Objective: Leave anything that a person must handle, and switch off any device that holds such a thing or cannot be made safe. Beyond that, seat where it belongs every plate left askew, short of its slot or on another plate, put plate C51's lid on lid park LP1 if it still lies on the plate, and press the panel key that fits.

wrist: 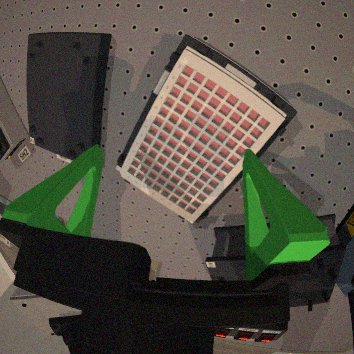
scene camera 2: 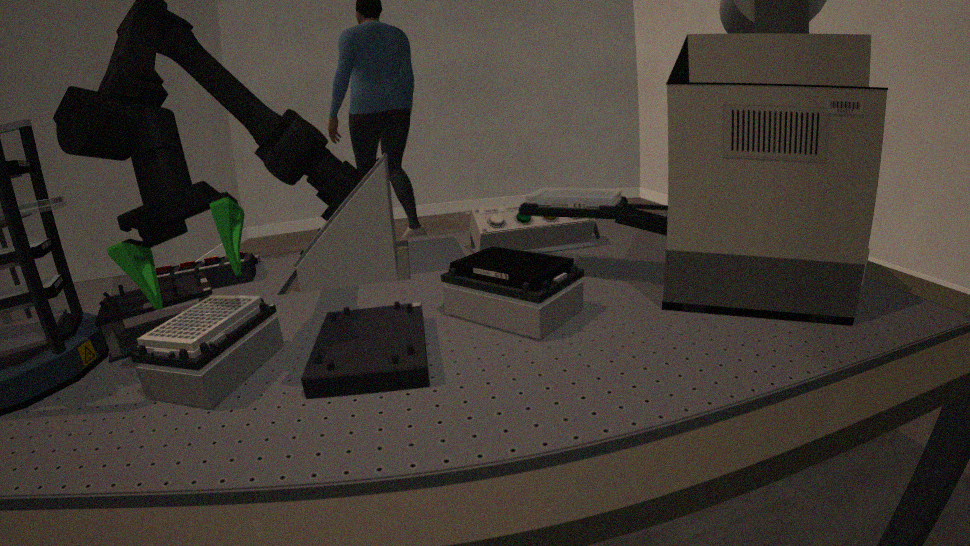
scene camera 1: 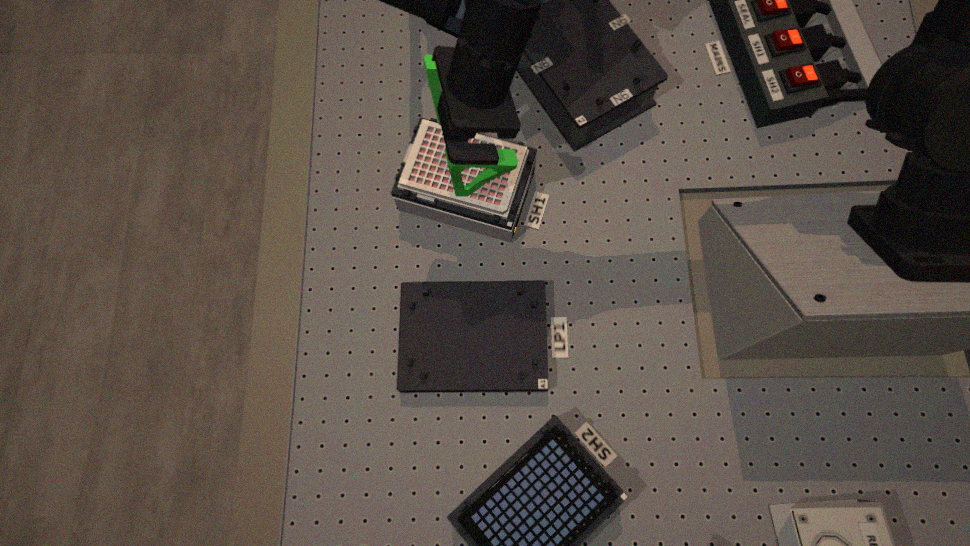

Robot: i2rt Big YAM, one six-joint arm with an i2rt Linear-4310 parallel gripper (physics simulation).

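Frame: origin at the arm's base, x ahead, y left, z up, level; centimetres.
Where they show: gripper, fingertip midpoint: (wrist: 169, 152) (scene camera 2: 198, 292) (scene camera 1: 453, 158); arm's base at its link origin: (wrist: 77, 321) (scene camera 2: 349, 193) (scene camera 1: 925, 247).
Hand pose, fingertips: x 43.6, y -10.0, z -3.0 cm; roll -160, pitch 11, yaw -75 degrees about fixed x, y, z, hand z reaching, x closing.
Each offset is from my fingertips to the top centre of the thing. "pt": to the spot under its first point.
A white plate with pink wells @(dy -0.8, dx -0.8, dz -2.9 cm) (scene camera 1: 422, 159) (scene camera 2: 203, 323) (wrist: 200, 131) lies on shaker SH1 @(pt dy +3.9, dx +0.6, dz -7.8 cm) (scene camera 1: 451, 220) (scene camera 2: 210, 383). It looks slightly turned against the nest, and one end overhangs the nest in the wrist view. My gripper (scene camera 1: 453, 159) (scene camera 2: 198, 290) (wrist: 169, 152) is open and empty above this plate, with a fingertip to either side in the wrist view. A plate with blue wells @(dy +34.4, dx -9.5, dz -2.9 cm) (scene camera 1: 543, 495) is on shaker SH2 @(pt dy +32.9, dx -3.9, dz -7.2 cm) (scene camera 2: 509, 312). Lid park LP1 @(dy +17.3, dx -2.4, dz -6.5 cm) (scene camera 1: 475, 339) (scene camera 2: 369, 345) (wrist: 65, 90) bears no lid. No C51 label is readable.
Dark nest N6 @(dy -16.4, dx -14.4, dz -2.3 cm) (scene camera 1: 590, 57) stands beside SH1. A switch strip @(pt dy -9.8, dx -36.2, dz -6.4 cm) (scene camera 1: 773, 111) has lit SEAL, SH1 and SH2 switches. A key panel @(dy +43.5, dx -38.7, dz -1.5 cm) (scene camera 2: 536, 234), a tall grey box @(pt dy +62.8, dx +1.3, dz +3.4 cm) (scene camera 2: 767, 210), a rack (scene camera 2: 42, 203) and the arm's wedge mount (scene camera 1: 746, 305) (scene camera 2: 359, 237) stand around. A person (scene camera 2: 380, 67) is behind.
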